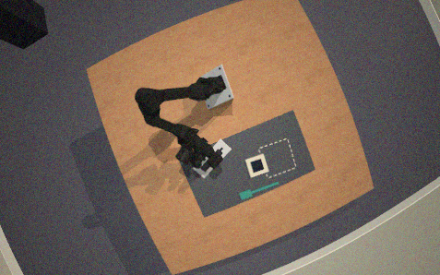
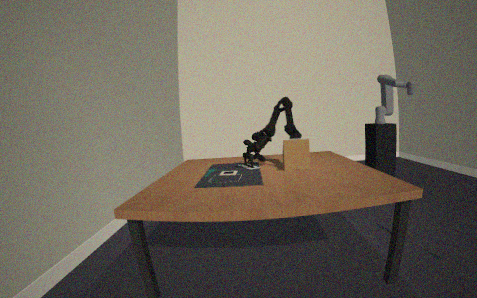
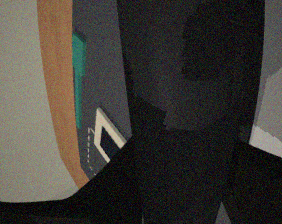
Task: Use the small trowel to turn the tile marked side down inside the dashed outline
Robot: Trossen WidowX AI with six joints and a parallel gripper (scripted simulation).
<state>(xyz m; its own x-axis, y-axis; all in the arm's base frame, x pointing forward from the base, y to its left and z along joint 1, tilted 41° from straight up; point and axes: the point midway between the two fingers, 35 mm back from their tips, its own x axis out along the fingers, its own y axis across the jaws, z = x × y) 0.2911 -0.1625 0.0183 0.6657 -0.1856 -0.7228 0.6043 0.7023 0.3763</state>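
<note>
Right now my gripper tip is 100 mm short of the cream tile, 170 mm to the right of it and 40 mm above it. The rest, counted from my gripper tip: teal trowel: 220 mm ahead, 120 mm to the left, 50 mm below.
</note>
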